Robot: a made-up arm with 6 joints. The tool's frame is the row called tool.
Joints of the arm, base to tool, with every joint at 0 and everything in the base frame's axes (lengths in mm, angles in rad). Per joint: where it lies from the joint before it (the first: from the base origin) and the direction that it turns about. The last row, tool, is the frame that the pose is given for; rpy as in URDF.
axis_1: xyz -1.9 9.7 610.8 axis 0 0 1
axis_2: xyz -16.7 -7.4 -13.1 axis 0 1 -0.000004
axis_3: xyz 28.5 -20.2 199.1 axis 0 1 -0.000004
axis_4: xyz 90.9 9.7 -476.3 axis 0 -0.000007 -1
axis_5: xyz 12.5 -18.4 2.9 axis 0 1 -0.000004
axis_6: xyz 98.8 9.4 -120.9 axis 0 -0.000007 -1
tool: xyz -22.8 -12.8 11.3 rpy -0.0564 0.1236 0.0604
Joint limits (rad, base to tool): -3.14..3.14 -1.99..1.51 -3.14..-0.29 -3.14..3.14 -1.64..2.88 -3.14..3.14
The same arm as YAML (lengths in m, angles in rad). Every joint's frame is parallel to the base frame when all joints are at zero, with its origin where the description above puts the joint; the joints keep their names.
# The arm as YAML. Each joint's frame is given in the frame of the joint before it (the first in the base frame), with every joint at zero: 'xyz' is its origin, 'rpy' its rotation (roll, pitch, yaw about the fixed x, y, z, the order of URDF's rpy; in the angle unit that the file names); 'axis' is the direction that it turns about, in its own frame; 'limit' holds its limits. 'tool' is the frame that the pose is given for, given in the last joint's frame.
units:
  length: m
  angle: rad
joints:
  - name: axis_1
    type: revolute
    origin:
      xyz: [-0.0019, 0.0097, 0.6108]
      rpy: [0.0, 0.0, 0.0]
    axis: [0.0, 0.0, 1.0]
    limit:
      lower: -3.14
      upper: 3.14
  - name: axis_2
    type: revolute
    origin:
      xyz: [-0.0167, -0.0074, -0.0131]
      rpy: [0.0, 0.0, 0.0]
    axis: [0.0, 1.0, 0.0]
    limit:
      lower: -1.99
      upper: 1.51
  - name: axis_3
    type: revolute
    origin:
      xyz: [0.0285, -0.0202, 0.1991]
      rpy: [0.0, 0.0, 0.0]
    axis: [0.0, 1.0, 0.0]
    limit:
      lower: -3.14
      upper: -0.29
  - name: axis_4
    type: revolute
    origin:
      xyz: [0.0909, 0.0097, -0.4763]
      rpy: [0.0, 0.0, 0.0]
    axis: [0.0, 0.0, -1.0]
    limit:
      lower: -3.14
      upper: 3.14
  - name: axis_5
    type: revolute
    origin:
      xyz: [0.0125, -0.0184, 0.0029]
      rpy: [0.0, 0.0, 0.0]
    axis: [0.0, 1.0, 0.0]
    limit:
      lower: -1.64
      upper: 2.88
  - name: axis_6
    type: revolute
    origin:
      xyz: [0.0988, 0.0094, -0.1209]
      rpy: [0.0, 0.0, 0.0]
    axis: [0.0, 0.0, -1.0]
    limit:
      lower: -3.14
      upper: 3.14
tool:
  origin:
    xyz: [-0.0228, -0.0128, 0.0113]
    rpy: [-0.0564, 0.1236, 0.0604]

